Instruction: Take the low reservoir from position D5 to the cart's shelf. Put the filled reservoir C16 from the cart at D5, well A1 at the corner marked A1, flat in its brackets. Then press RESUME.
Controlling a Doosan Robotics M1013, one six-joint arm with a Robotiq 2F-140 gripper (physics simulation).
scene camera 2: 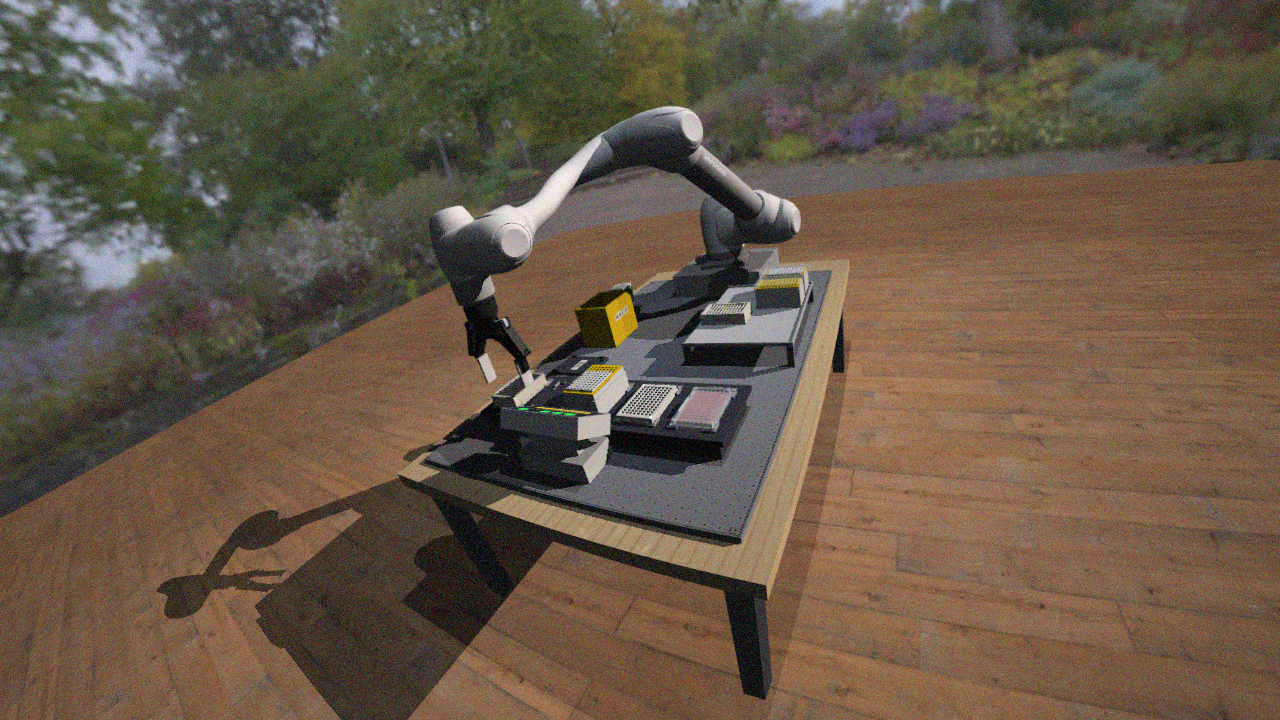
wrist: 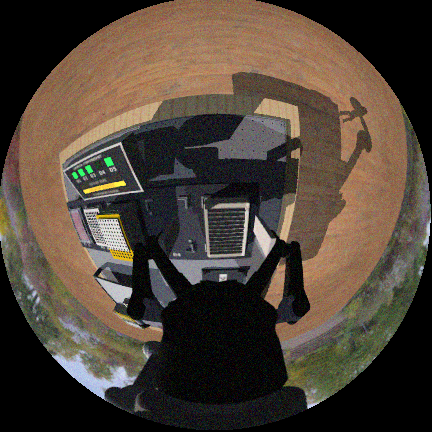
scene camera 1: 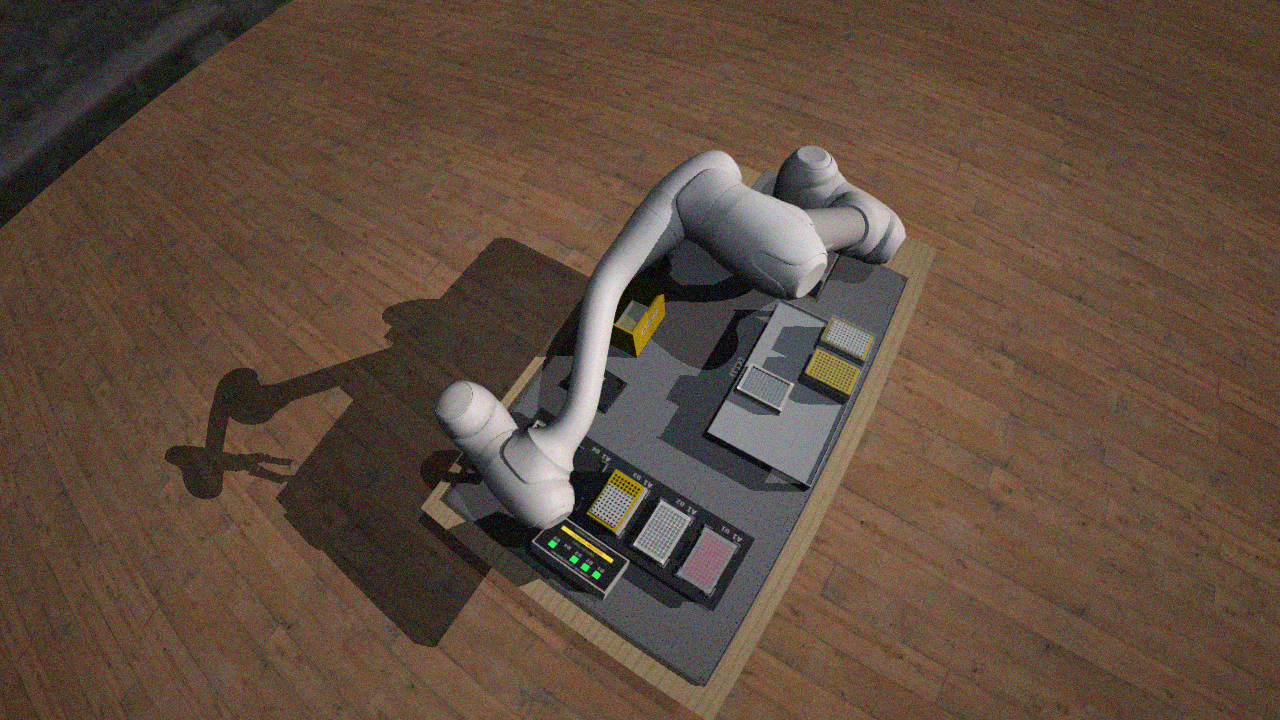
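Where they show: gripper, fingertip midpoint: [scene camera 2: 509,382] [wrist: 216,223]; arm's base, origin of the base link: [scene camera 2: 727,261].
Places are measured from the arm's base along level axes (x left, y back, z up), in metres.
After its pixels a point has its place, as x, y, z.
Observation:
The low reservoir [scene camera 2: 519,391] {-0.308, -0.989, -0.001} [wrist: 226,230] {-0.335, -0.961, -0.006}, a pale-rimmed tray with dark slats, sits at D5; the arm hides it in scene camera 1. My gripper [scene camera 2: 506,370] {-0.317, -1.000, 0.032} [wrist: 216,223] {-0.317, -1.000, 0.032} is open and empty, pointing down above the reservoir, which shows between the spread fingers in the wrist view. One fingertip looks very near its top in scene camera 2; contact cannot be told. A pale-rimmed reservoir [scene camera 1: 765,387] {0.116, -0.561, 0.003} [scene camera 2: 725,310] {0.115, -0.570, 0.009}, apparently C16, lies on the cart [scene camera 1: 760,436] {0.153, -0.679, -0.019} [scene camera 2: 735,334] {0.160, -0.674, -0.019}. The status panel [scene camera 1: 580,557] {-0.092, -1.133, 0.045} [scene camera 2: 554,421] {-0.058, -1.175, 0.053} [wrist: 103,172] {-0.134, -1.125, 0.043} shows green lights and a yellow bar. RESUME cannot be read.
A yellow-topped tip rack [scene camera 1: 617,501] {-0.080, -0.984, 0.036} [scene camera 2: 595,383] {-0.063, -1.012, 0.036} [wrist: 113,234] {-0.096, -0.998, 0.037}, a white plate [scene camera 1: 663,531] {0.040, -0.992, -0.019} [scene camera 2: 648,403] {0.046, -1.007, -0.014} and a pink plate [scene camera 1: 708,559] {0.161, -1.004, -0.015} [scene camera 2: 704,408] {0.168, -1.019, -0.016} stand in the deck row. Two racks [scene camera 1: 847,337] {0.262, -0.359, 0.051} [scene camera 1: 833,371] {0.257, -0.469, 0.051} stand on the cart. A yellow bin [scene camera 1: 638,329] {-0.243, -0.569, 0.044} [scene camera 2: 607,318] {-0.247, -0.595, 0.021} stands behind the deck.

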